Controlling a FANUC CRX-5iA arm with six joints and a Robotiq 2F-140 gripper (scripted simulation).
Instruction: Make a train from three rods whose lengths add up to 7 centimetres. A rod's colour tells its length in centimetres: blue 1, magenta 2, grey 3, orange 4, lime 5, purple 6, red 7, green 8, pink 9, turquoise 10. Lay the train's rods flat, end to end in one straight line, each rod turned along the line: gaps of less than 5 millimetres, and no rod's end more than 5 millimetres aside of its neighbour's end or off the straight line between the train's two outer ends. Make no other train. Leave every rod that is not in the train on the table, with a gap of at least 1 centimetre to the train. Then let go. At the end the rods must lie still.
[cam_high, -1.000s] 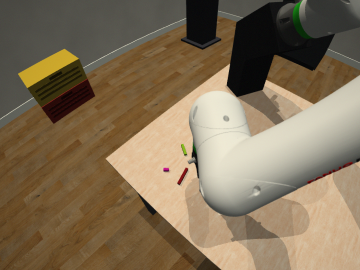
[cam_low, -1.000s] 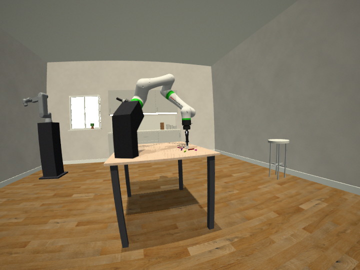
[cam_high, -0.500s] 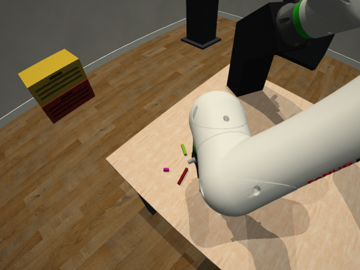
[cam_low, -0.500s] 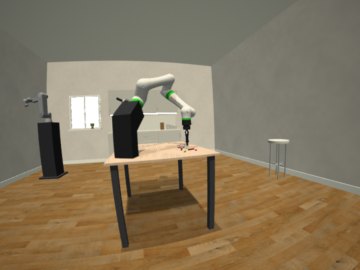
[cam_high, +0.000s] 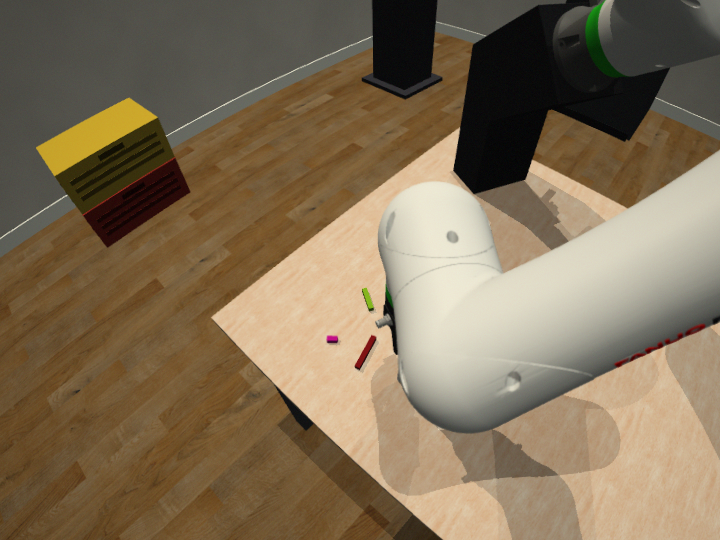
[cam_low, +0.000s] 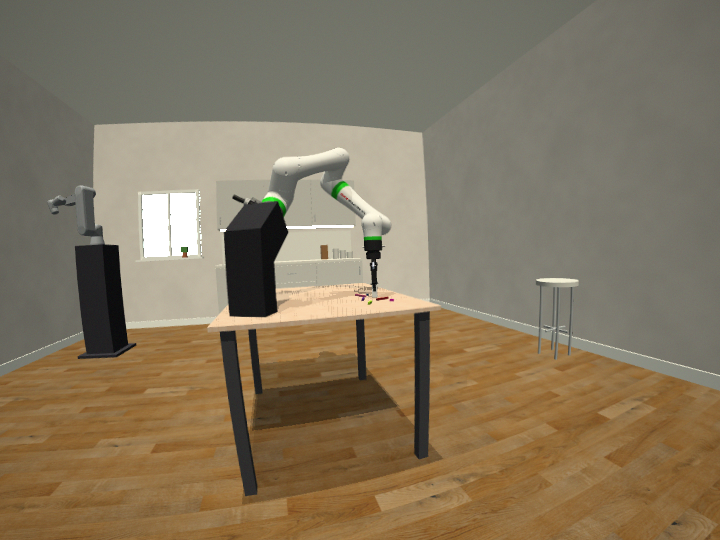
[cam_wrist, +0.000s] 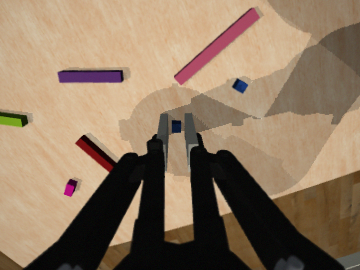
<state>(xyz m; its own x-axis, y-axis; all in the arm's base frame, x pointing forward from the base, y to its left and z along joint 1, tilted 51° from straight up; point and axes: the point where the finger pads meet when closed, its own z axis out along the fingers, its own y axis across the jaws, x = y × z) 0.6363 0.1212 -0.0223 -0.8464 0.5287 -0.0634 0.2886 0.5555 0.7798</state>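
Right now the blue cube is 30 mm below my hand. Round my hand: red rod: 10 mm ahead, 100 mm to the right, 30 mm below; then pink rod: 60 mm behind, 60 mm to the left, 30 mm below; then purple rod: 80 mm behind, 60 mm to the right, 30 mm below.
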